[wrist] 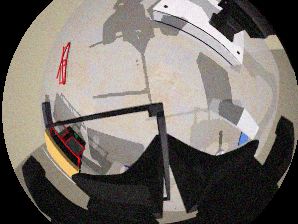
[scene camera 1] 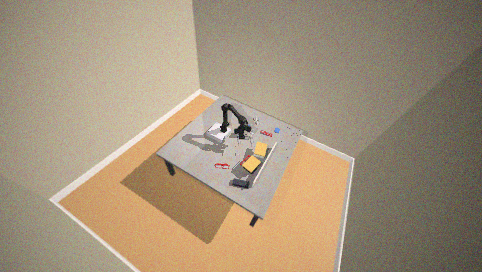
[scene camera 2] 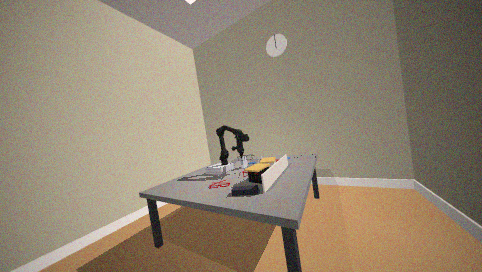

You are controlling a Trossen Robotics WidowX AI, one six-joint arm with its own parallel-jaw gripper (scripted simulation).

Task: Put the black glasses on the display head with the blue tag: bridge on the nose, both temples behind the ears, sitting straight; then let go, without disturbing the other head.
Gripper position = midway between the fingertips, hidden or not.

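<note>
My gripper's in sight, that's the gripper [wrist: 161, 138], and I can see a white shape [wrist: 238, 117] as well.
</note>
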